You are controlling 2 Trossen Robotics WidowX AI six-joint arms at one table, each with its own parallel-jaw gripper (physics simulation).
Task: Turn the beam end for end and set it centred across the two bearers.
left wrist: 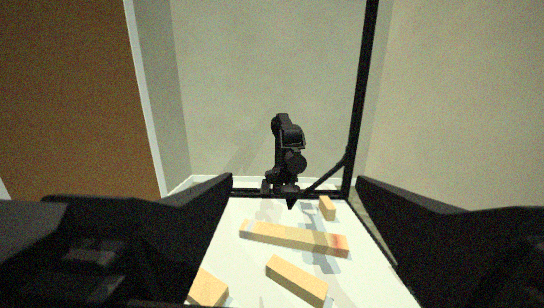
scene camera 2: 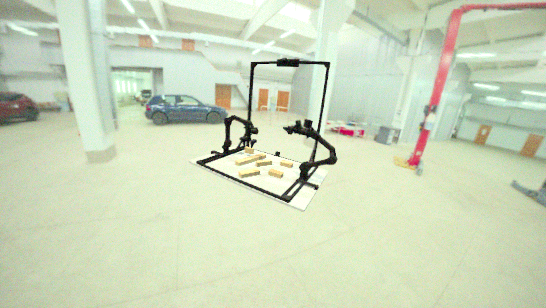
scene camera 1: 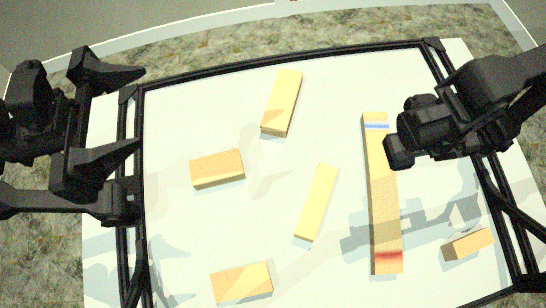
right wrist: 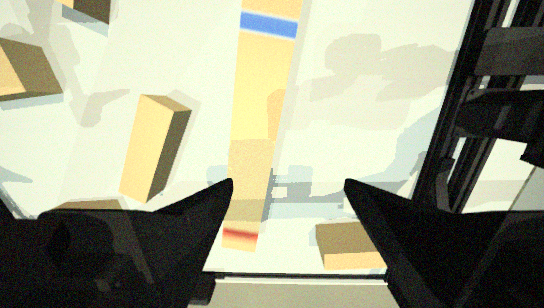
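Pixels of known places: left gripper, fingertip midpoint: [left wrist: 293,180] [scene camera 2: 285,127] [scene camera 1: 143,102]; right gripper, fingertip midpoint: [left wrist: 288,202] [scene camera 2: 247,147] [scene camera 1: 416,163] [right wrist: 288,183]; left arm's base at its link origin: [scene camera 2: 303,178] [scene camera 1: 128,214]; right arm's base at its link origin: [left wrist: 277,191] [scene camera 2: 226,152] [scene camera 1: 481,145] [right wrist: 480,113].
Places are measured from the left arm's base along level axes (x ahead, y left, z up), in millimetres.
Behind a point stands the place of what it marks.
Observation:
The long wooden beam [scene camera 1: 384,195] @(y -67, x 589, z 19 mm) [scene camera 2: 250,159] @(y -8, x 578, z 13 mm) [left wrist: 295,237] @(y -61, x 573, z 19 mm) [right wrist: 257,100] @(y 24, x 608, z 19 mm) lies flat on the table, its blue band toward the top and its red band toward the bottom in scene camera 1. Which blocks are the two bearers I cannot tell. A thick block [scene camera 1: 282,102] @(y 207, x 413, z 19 mm) [scene camera 2: 249,173] @(y 246, x 397, z 11 mm) lies at the top middle, a shorter block [scene camera 1: 216,167] @(y 71, x 236, z 19 mm) [scene camera 2: 275,173] @(y 101, x 225, z 12 mm) left of centre. My right gripper [right wrist: 288,183] @(y -39, x 640, z 115 mm) [left wrist: 288,202] @(y -39, x 640, z 115 mm) is open and empty, above the table near the beam's right side. My left gripper [scene camera 1: 142,107] @(y -1, x 229, z 406 mm) [scene camera 2: 286,129] @(y -1, x 229, z 406 mm) is open and empty, raised over the left table edge.
A narrow block [scene camera 1: 316,202] @(y -51, x 436, z 25 mm) [right wrist: 155,147] @(y -34, x 462, z 25 mm) [left wrist: 297,280] @(y -50, x 422, z 25 mm) lies left of the beam. Another block [scene camera 1: 241,282] @(y -188, x 253, z 19 mm) [scene camera 2: 286,164] @(y -157, x 240, z 7 mm) is at the bottom left, and a small one [scene camera 1: 467,244] @(y -225, x 741, z 44 mm) [left wrist: 327,207] @(y -215, x 720, z 42 mm) [right wrist: 350,245] @(y -208, x 752, z 30 mm) at the lower right. A black frame [scene camera 1: 280,60] @(y 360, x 437, z -4 mm) borders the table.

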